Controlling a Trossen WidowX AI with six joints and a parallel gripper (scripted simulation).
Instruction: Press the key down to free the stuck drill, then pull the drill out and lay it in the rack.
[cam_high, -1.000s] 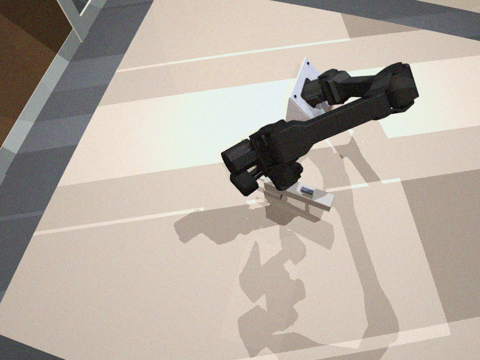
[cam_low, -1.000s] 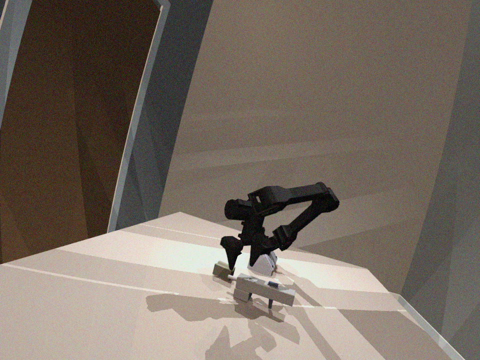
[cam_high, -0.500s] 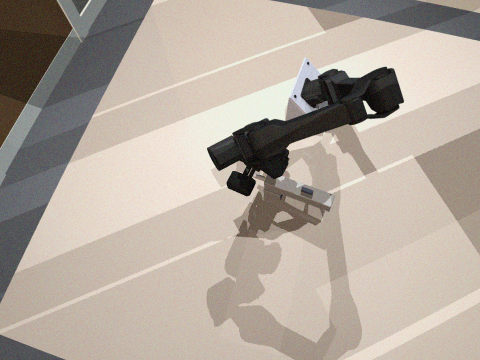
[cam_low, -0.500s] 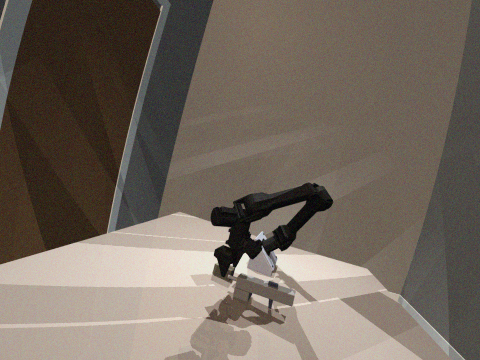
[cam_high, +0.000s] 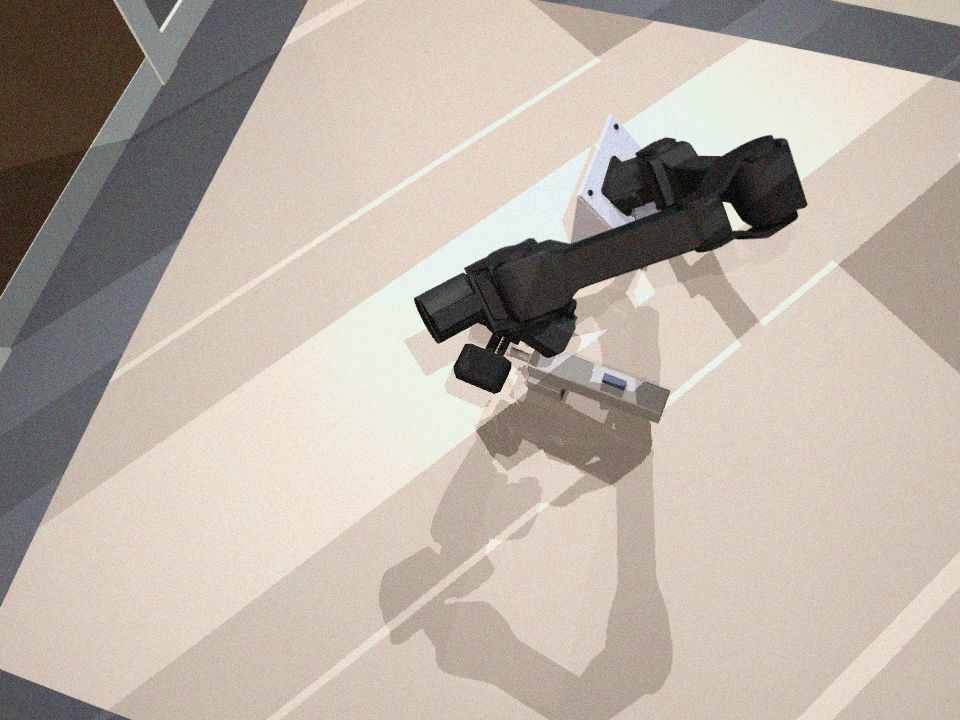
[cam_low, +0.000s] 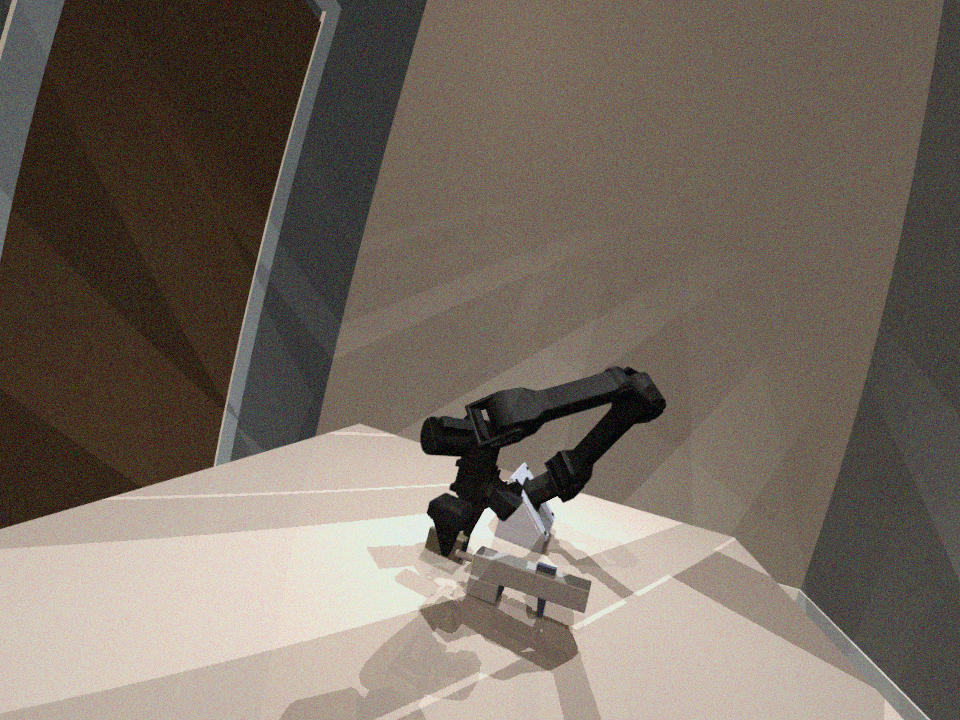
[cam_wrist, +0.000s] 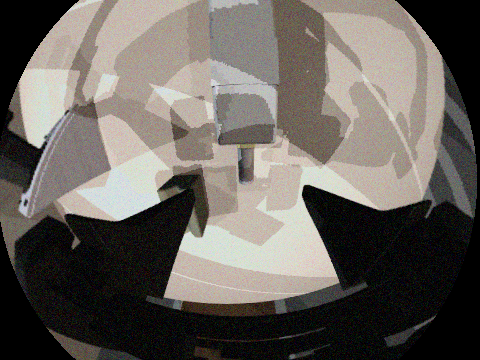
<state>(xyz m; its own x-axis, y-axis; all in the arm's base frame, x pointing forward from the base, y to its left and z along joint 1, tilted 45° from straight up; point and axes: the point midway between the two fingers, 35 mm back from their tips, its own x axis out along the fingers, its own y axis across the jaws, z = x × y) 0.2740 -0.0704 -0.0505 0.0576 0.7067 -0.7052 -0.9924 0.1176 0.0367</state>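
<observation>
The drill is 70 mm to the left of my gripper tip, 10 mm below it and 10 mm ahead of it. Also, from my gripper tip: olive rack: 80 mm behind, 40 mm below, 30 mm to the right; then grey block: 130 mm to the left, 10 mm below, 10 mm ahead; then dark blue key: 150 mm to the left, 20 mm ahead.
</observation>
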